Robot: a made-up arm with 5 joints. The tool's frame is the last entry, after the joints. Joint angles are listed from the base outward. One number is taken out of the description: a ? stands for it. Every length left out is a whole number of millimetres.
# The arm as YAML. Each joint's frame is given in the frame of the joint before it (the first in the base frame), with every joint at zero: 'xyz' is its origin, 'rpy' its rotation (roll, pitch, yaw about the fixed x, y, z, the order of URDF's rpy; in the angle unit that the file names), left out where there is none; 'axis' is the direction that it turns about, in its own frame. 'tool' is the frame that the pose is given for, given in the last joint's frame.
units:
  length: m
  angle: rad
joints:
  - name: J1
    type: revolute
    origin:
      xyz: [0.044, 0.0, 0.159]
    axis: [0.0, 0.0, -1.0]
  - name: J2
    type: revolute
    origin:
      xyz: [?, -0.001, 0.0]
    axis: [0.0, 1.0, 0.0]
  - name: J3
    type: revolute
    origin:
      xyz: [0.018, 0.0, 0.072]
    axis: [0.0, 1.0, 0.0]
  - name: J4
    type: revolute
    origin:
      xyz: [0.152, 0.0, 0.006]
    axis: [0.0, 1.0, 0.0]
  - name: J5
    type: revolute
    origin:
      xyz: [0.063, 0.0, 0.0]
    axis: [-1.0, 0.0, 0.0]
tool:
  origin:
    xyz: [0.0, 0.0, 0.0]
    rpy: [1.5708, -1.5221, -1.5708]
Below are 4 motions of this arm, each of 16 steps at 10 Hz.
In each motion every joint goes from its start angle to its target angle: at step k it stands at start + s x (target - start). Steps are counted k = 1, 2, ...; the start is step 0. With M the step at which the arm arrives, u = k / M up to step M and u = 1 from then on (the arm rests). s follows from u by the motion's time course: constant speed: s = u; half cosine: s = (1 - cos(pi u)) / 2; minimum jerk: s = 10 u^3 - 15 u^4 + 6 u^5.
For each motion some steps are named. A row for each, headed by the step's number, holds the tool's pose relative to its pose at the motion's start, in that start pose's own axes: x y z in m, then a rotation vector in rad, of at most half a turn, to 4 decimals.
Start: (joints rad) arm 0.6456 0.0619 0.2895 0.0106 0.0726
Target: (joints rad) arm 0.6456 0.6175 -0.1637 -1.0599 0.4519
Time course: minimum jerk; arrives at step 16
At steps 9, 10, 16:
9: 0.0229 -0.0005 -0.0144 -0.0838 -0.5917 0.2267
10: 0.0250 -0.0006 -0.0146 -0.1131 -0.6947 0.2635
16: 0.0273 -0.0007 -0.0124 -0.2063 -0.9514 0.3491

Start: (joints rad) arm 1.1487 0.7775 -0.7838 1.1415 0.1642
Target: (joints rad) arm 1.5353 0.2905 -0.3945 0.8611 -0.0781
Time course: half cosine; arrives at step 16
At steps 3, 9, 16:
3: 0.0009 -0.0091 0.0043 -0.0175 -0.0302 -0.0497
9: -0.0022 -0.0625 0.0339 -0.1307 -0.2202 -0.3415
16: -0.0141 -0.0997 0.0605 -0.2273 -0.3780 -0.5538

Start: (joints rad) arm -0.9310 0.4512 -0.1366 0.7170 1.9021
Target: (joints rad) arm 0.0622 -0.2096 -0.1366 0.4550 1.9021
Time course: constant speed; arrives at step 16
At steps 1, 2, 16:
1: -0.0174 -0.0018 0.0077 -0.0461 0.0482 -0.0523
2: -0.0346 -0.0024 0.0162 -0.0912 0.0992 -0.1027
16: -0.1843 0.0822 0.2064 -0.5691 1.0653 -0.5543

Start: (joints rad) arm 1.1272 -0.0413 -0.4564 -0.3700 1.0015
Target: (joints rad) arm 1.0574 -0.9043 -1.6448 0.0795 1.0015
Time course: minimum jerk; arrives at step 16
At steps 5, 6, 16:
5: 0.0496 -0.0664 0.0008 -0.2311 -0.1725 -0.0107
6: 0.0747 -0.1013 0.0121 -0.3541 -0.2627 -0.0172
16: 0.1626 -0.2518 0.2810 -1.3094 -0.9215 -0.0775

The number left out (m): 0.033
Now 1 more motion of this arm.
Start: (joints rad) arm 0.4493 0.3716 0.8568 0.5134 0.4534
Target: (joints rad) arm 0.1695 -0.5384 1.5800 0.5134 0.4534
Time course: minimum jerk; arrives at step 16
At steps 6, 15, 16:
6: -0.0039 0.0114 0.0102 -0.0305 -0.0428 0.0762
15: -0.0211 0.0374 0.0170 -0.0929 -0.1617 0.2787
16: -0.0212 0.0375 0.0170 -0.0930 -0.1620 0.2794

